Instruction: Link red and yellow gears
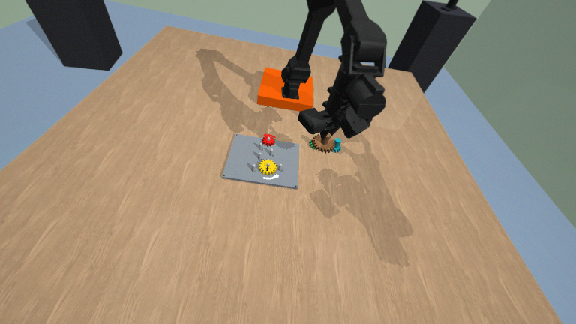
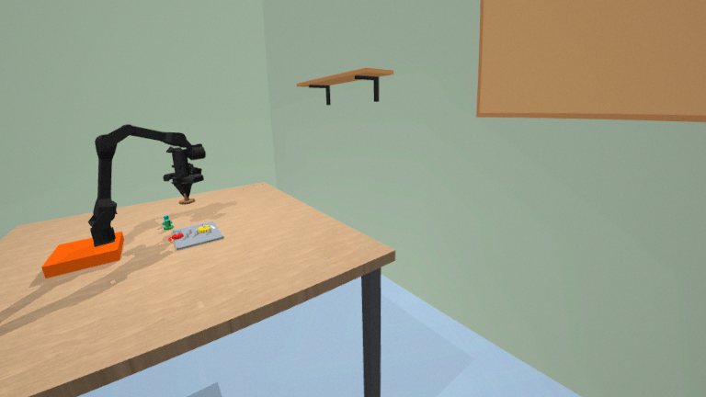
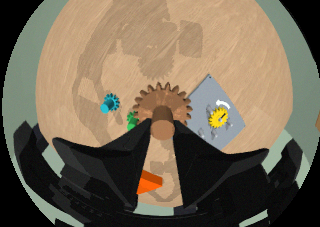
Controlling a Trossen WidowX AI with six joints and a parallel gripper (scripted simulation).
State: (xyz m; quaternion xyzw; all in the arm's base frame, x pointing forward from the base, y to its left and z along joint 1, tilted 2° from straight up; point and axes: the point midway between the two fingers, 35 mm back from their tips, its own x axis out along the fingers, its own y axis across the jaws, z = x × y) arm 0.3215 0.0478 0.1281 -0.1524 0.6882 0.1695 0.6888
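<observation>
Right now my gripper tip is 90 mm past the red gear, 140 mm to the left of it and 110 mm above it. Round my gripper tip: brown gear (10 mm below); then green gear (90 mm behind, 20 mm to the left, 110 mm below); then teal gear (80 mm behind, 90 mm to the left, 110 mm below).
</observation>
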